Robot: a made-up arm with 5 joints.
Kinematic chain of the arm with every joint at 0, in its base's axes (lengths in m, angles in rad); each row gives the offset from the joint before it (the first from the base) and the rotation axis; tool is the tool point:
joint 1: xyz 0 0 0.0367 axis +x
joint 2: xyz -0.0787 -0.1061 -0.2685 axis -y
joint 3: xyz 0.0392 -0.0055 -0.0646 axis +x
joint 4: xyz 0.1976 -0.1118 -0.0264 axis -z
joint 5: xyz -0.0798 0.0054 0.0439 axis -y
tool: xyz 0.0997 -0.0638 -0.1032
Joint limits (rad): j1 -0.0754..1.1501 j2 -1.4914..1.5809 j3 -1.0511..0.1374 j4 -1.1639..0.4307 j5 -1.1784..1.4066
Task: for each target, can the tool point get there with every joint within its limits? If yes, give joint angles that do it. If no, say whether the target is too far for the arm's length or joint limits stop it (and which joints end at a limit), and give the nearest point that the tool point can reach.
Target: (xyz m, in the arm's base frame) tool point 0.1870 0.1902 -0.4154
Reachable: yes | joints 0.8978 -0.3899 -0.6456 -1.0263 0.2178
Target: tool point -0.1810 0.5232 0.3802
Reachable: no: joint limits stop it (at a limit: joint 1, joint 3, joint 4, joint 5) | nearest point -0.1274 -0.0719 0.0837 | short by 0.667 m
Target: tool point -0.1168 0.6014 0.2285
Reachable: no: joint limits stop it (at a limit: joint 1, joint 2, joint 3, joint 4, joint 5) | nearest point 0.0164 0.4873 -0.2637 | short by 0.523 m
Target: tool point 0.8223 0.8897 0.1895
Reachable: no: too far | nearest point 0.1981 0.3493 -0.2020 | short by 0.914 m
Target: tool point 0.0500 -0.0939 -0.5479
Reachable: yes | joints 0.3572 -0.9683 -0.4037 0.1822 0.3715
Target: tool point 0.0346 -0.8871 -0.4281
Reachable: no: too far | nearest point 0.0193 -0.4323 -0.4271 | short by 0.455 m
